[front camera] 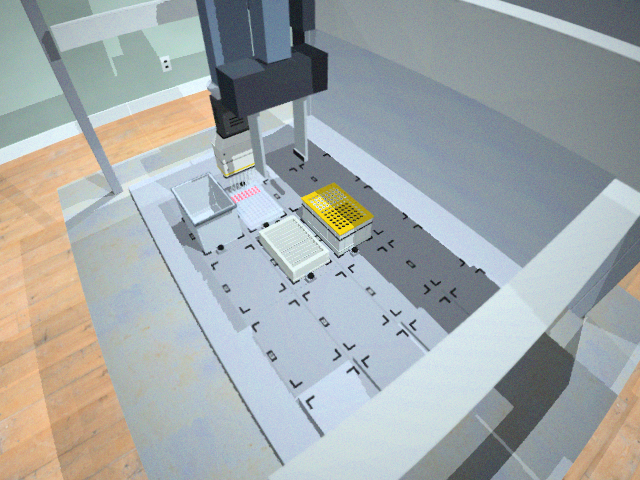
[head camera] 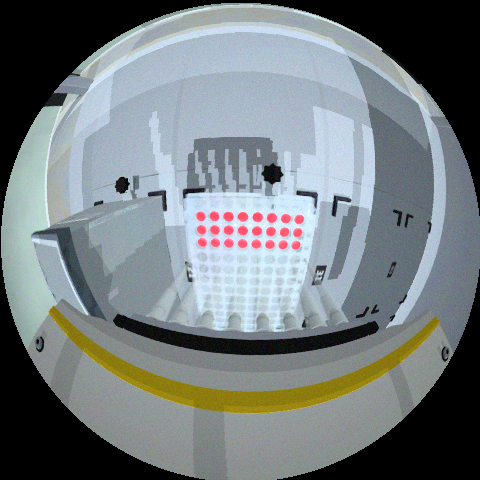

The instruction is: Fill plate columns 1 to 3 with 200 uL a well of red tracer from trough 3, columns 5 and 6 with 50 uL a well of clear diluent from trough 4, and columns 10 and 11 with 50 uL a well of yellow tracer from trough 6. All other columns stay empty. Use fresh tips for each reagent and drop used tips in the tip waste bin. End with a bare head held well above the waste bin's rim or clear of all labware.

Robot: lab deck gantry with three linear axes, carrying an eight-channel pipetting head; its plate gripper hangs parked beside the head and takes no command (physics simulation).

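The pipetting head (front camera: 235, 155) (head camera: 250, 370) is over the far end of the well plate (front camera: 261, 209) (head camera: 191, 225). Pale tips (front camera: 238, 181) (head camera: 235, 321) hang under it, with no red visible in them. Three neighbouring columns of red wells (front camera: 245, 194) (head camera: 242, 230) show near the plate's far edge; the other wells look uncoloured. The parked plate gripper (front camera: 283, 164) hangs beside the head, its two paddles wide apart with nothing between them. The cream trough block (front camera: 311, 263) stands nearer the front; its liquids are hidden.
The open waste bin (front camera: 219, 235) (head camera: 142, 245) stands beside the plate, its rim higher than the plate. The yellow-topped tip rack (front camera: 323, 230) stands beside the trough block, with pale tips in part of it and dark, empty holes in its nearer part.
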